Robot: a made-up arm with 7 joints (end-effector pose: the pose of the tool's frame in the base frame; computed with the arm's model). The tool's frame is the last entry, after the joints. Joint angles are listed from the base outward.
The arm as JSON. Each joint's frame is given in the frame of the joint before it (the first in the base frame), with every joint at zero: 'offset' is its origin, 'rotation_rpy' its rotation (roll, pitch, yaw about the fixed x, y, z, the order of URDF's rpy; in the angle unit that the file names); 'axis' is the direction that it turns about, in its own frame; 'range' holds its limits. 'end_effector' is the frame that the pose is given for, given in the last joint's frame.
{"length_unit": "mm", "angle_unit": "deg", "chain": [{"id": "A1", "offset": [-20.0, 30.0, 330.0], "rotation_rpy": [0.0, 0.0, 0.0], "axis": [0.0, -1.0, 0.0], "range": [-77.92, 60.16]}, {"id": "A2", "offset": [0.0, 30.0, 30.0], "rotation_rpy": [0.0, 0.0, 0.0], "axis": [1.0, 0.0, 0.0], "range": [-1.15, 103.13]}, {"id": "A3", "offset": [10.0, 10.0, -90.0], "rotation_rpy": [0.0, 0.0, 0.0], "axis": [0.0, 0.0, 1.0], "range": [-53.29, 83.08]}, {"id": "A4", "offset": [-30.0, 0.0, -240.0], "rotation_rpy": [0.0, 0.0, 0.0], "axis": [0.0, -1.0, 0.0], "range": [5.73, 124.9]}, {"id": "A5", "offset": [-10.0, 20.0, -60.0], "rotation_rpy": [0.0, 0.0, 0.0], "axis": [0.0, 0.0, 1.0], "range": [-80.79, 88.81]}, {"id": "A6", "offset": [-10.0, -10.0, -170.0], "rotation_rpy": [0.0, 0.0, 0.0], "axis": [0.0, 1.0, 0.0], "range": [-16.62, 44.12]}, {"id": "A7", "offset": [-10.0, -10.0, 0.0], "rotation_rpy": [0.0, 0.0, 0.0], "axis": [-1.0, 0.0, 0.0], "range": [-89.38, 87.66]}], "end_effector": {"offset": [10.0, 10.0, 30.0], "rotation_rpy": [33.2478, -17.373, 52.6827]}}
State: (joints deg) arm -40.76 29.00 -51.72 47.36 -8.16 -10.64 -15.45
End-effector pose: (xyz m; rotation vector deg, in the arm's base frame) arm -0.2423 0.2396 -0.0403 19.68 -24.43 1.41
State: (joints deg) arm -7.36 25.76 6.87 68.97 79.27 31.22 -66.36
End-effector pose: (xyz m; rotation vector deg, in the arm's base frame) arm 0.1282 0.2630 0.0197 60.90 2.81 119.24
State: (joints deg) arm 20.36 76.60 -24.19 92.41 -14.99 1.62 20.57
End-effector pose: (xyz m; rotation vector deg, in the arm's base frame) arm 0.1797 0.3814 0.3086 40.02 -93.11 -19.16
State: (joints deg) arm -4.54 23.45 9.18 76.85 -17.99 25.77 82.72
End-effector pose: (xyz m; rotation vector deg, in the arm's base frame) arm 0.1521 0.2887 0.0067 -9.55 -14.29 21.05
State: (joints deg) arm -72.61 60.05 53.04 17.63 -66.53 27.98 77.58
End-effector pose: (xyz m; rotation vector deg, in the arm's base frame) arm -0.2038 0.5695 0.2683 83.33 77.24 25.52
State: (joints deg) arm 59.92 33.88 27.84 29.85 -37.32 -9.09 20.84
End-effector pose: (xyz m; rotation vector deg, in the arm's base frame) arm 0.3201 0.3995 0.1846 25.06 -97.94 64.50
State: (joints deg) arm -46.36 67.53 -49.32 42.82 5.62 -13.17 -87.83
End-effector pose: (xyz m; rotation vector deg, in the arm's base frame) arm -0.1592 0.4900 0.1200 74.33 -94.70 -14.27
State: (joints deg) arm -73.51 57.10 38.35 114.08 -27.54 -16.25 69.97
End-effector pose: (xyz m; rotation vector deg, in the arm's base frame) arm 0.0394 0.3517 0.2087 14.08 -23.30 -48.15
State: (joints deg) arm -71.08 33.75 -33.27 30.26 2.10 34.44 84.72
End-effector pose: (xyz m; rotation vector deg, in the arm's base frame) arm -0.3951 0.3619 0.1134 23.94 112.23 22.02
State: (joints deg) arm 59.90 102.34 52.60 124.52 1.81 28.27 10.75
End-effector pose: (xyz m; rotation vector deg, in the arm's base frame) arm -0.1566 0.2455 0.5071 -43.48 130.25 -16.78
